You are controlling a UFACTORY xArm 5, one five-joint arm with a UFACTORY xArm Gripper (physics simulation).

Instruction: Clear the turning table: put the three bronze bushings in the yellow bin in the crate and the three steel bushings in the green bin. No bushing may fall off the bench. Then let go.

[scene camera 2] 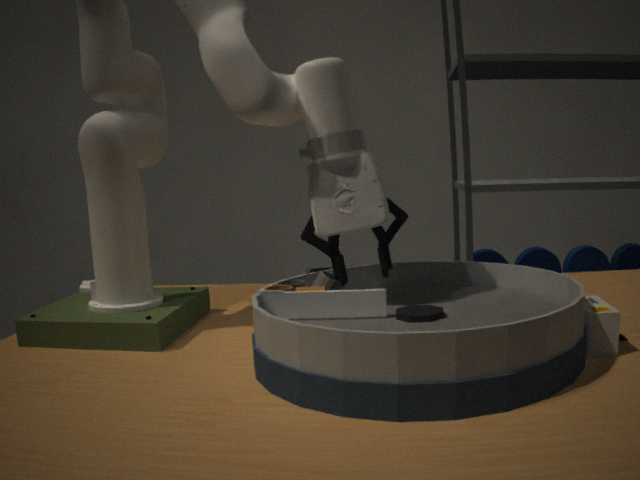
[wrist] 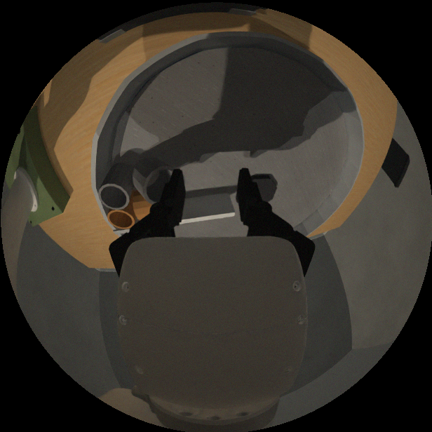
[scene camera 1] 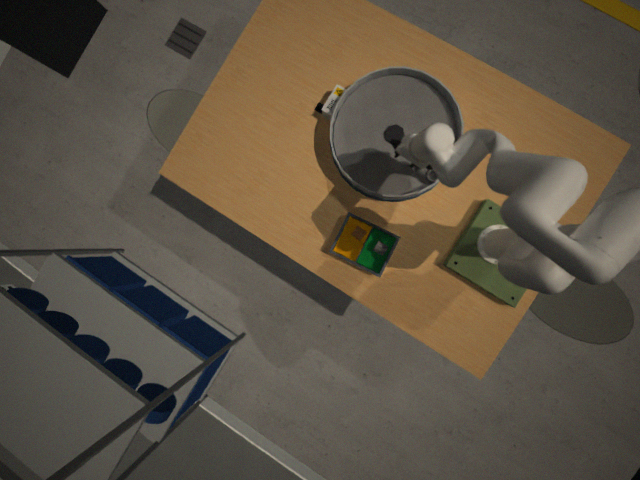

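Seen in the pictures: gripper, between the fingertips: (scene camera 2: 365,279) (scene camera 1: 405,158); arm's base, origin of its link: (scene camera 2: 126,304) (scene camera 1: 497,244).
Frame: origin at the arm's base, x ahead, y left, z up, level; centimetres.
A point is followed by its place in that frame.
The turning table (scene camera 1: 361,113) @(x 60.8, y -6.8, z 0.9 cm) (scene camera 2: 423,356) @(x 50.0, y -28.5, z 2.2 cm) (wrist: 300,185) is a grey round tray with a raised rim. Inside, an upright steel bushing (wrist: 114,196) stands by the rim; a second steel bushing (wrist: 159,185) (scene camera 2: 320,279) @(x 34.1, y -4.3, z 5.1 cm) looks tilted beside one fingertip. An upright bronze bushing (wrist: 121,219) and another bronze bushing (wrist: 140,204), partly hidden by the finger, are near them. My gripper (scene camera 1: 410,161) @(x 39.9, y -2.6, z 4.7 cm) (scene camera 2: 364,277) @(x 39.9, y -2.6, z 4.7 cm) (wrist: 210,179) is partly open and empty, its fingertips low over the tray. In the crate, the yellow bin (scene camera 1: 343,245) @(x 38.1, y 31.2, z -3.8 cm) holds a bronze bushing (scene camera 1: 358,234) @(x 36.4, y 25.2, z -0.2 cm); the green bin (scene camera 1: 368,258) @(x 28.7, y 29.3, z -3.9 cm) holds a steel bushing (scene camera 1: 380,247) @(x 28.1, y 24.0, z -0.1 cm).
A pale upright divider (scene camera 2: 336,303) @(x 37.3, y -9.3, z 3.0 cm) (wrist: 207,218) and a dark hub (scene camera 1: 393,133) @(x 48.2, y -7.6, z 1.6 cm) (scene camera 2: 419,313) @(x 47.9, y -9.4, z 1.6 cm) (wrist: 265,186) stand in the tray. A small white box (scene camera 1: 331,101) @(x 71.3, y -3.9, z 1.4 cm) (scene camera 2: 602,328) @(x 71.2, y -9.9, z -0.6 cm) touches or nearly touches its outer wall. The green base plate (scene camera 1: 467,255) @(x 5.0, y 8.6, z 0.0 cm) (scene camera 2: 93,330) @(x 0.7, y -11.1, z -1.4 cm) (wrist: 50,200) carries the arm.
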